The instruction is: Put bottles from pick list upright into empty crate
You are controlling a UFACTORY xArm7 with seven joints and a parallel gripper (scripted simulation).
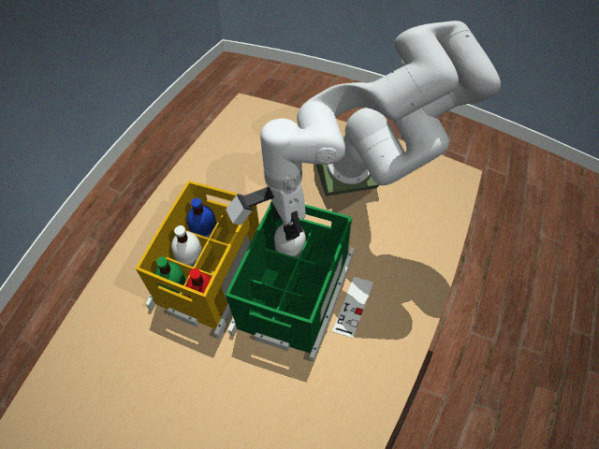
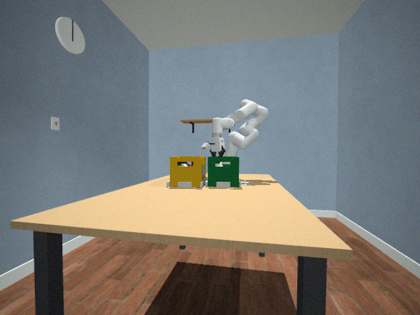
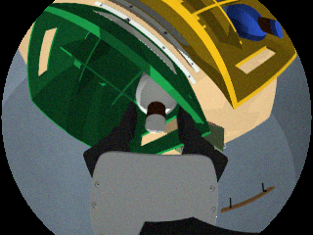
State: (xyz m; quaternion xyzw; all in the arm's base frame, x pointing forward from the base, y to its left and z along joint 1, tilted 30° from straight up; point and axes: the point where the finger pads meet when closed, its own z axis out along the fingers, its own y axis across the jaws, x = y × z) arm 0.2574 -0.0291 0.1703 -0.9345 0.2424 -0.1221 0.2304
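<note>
Now: hand 160 mm short of the yellow crate, 130 mm to the left of it and 70 mm above it. From my hand the other things lie so: red-labelled bottle 230 mm ahead, 70 mm below, 60 mm to the right; green crate 70 mm to the left, 70 mm below, 70 mm ahead; blue bottle 200 mm to the right, 100 mm ahead, 70 mm below.
</note>
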